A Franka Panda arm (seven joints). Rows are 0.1 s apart.
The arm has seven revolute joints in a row. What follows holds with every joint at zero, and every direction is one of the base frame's.
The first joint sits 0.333 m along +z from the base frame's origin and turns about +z.
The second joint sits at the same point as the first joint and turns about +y.
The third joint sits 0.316 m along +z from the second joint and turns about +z.
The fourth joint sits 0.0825 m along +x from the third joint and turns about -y.
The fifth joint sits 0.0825 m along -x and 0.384 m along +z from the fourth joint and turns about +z.
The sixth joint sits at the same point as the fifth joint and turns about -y.
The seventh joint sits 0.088 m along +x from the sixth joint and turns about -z.
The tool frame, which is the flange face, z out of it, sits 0.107 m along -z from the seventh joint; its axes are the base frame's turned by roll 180, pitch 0 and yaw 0 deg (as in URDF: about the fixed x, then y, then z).
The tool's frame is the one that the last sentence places.
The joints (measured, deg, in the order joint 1, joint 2, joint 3, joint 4, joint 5, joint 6, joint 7), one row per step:
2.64, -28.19, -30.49, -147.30, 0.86, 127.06, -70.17
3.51, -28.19, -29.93, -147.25, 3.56, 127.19, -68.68
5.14, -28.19, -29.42, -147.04, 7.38, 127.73, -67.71
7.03, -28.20, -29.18, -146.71, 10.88, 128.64, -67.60
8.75, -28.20, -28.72, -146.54, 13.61, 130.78, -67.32
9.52, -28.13, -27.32, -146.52, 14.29, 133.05, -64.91
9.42, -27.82, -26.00, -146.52, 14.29, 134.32, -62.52
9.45, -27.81, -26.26, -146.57, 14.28, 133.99, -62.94
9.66, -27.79, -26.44, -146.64, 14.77, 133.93, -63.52
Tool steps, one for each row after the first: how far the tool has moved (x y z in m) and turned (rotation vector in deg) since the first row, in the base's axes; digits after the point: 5 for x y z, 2 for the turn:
0.00530, 0.01004, 0.00195, 2.16, -0.48, -1.52
0.01372, 0.02429, 0.00596, 5.00, -1.68, -2.54
0.02240, 0.03769, 0.01113, 7.41, -3.32, -2.71
0.03139, 0.05009, 0.01711, 8.74, -5.60, -3.01
0.03882, 0.06224, 0.02285, 8.50, -6.97, -4.36
0.04296, 0.06930, 0.02496, 8.05, -7.24, -5.92
0.04205, 0.06822, 0.02354, 8.16, -6.98, -5.62
0.04198, 0.06881, 0.02251, 8.54, -7.01, -5.27

